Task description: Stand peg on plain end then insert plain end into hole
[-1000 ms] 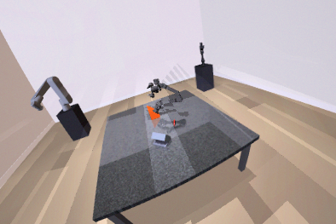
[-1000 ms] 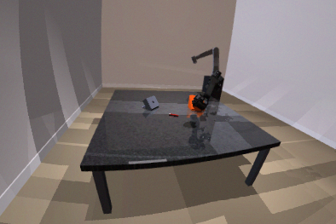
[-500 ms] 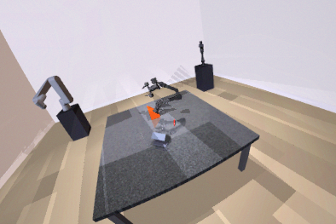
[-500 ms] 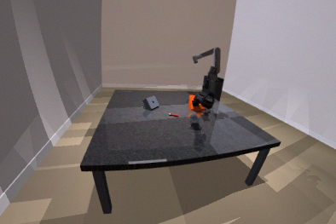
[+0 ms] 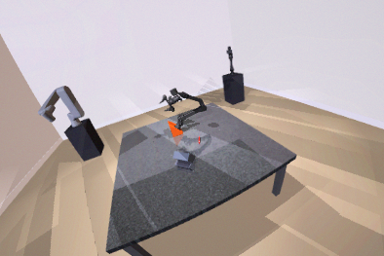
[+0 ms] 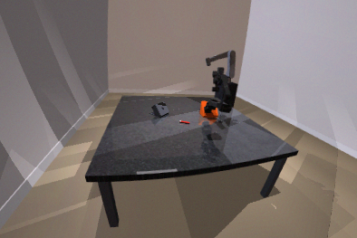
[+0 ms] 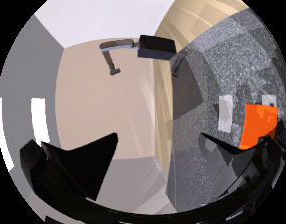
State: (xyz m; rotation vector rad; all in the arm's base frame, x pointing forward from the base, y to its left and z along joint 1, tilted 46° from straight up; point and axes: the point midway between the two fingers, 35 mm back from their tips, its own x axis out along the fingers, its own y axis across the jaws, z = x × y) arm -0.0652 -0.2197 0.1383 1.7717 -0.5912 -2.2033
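Right now the red peg is 340 mm ahead of my gripper tip, 300 mm below it and 210 mm to the left of it. Round my gripper tip: sloped panel 490 mm ahead, 270 mm below, 20 mm to the left.
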